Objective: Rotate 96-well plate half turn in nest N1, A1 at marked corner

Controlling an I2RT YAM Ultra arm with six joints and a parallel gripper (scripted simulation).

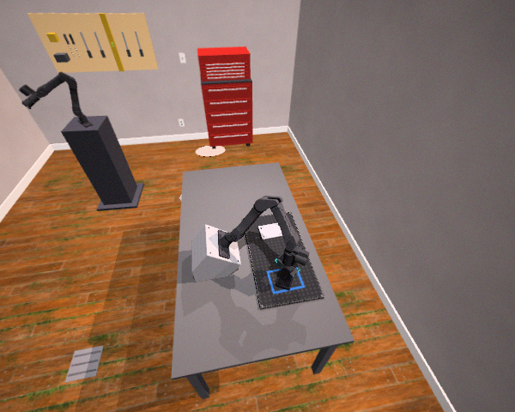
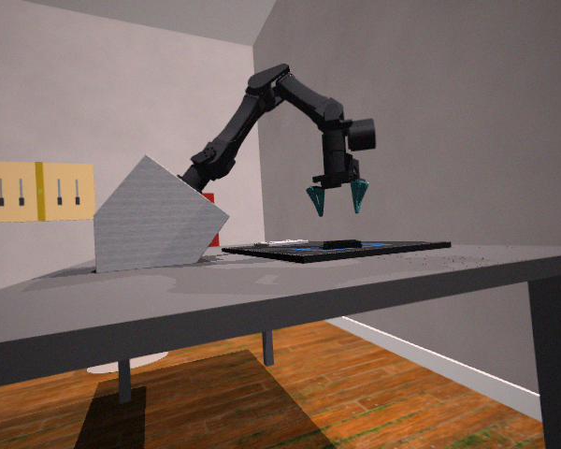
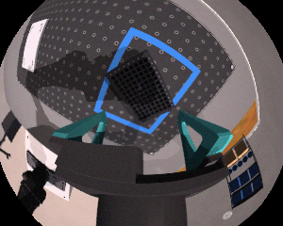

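The dark 96-well plate is 8 cm below my hand. Round my hand: white plate nest N1 (2 cm behind, 38 cm to the left, 8 cm below).
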